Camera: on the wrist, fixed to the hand. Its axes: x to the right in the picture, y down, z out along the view.
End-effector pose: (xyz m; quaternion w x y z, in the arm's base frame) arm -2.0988 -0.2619 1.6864 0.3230 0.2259 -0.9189 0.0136
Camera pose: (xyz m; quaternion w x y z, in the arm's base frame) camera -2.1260 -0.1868 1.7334 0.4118 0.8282 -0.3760 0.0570
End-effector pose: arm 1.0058 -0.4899 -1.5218 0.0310 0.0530 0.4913 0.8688
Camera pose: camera 0.9852 -0.5607 -1.4657 0.4581 -0.5083 0.5632 0.4631
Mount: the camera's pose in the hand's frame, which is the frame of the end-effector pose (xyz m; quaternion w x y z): 0.0164 0.0846 -0.0340 0.6664 0.2218 0.2586 -0.6633
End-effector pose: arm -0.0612 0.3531 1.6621 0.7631 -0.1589 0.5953 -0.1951
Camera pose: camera -0.0815 0.4187 1.5999 0.2604 -0.2810 0.4453 -0.8093
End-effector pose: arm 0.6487 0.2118 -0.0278 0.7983 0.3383 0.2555 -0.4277
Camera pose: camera 0.7253 0.2635 -0.0338 0.1072 0.3436 0.5062 -0.7837
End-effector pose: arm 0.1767 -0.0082 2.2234 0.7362 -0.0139 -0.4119 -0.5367
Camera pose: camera 0.2660 -0.0009 2.2468 0.2442 0.5660 -0.2124 -0.7582
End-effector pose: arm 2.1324 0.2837 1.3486 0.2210 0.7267 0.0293 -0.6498
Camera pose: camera 2.1945 0.2157 1.3588 0.4525 -0.6818 -0.4145 0.3982
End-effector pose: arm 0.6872 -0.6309 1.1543 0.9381 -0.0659 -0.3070 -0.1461
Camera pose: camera 0.7454 -0.5617 1.1339 0.6222 0.4056 -0.0381 -0.6685
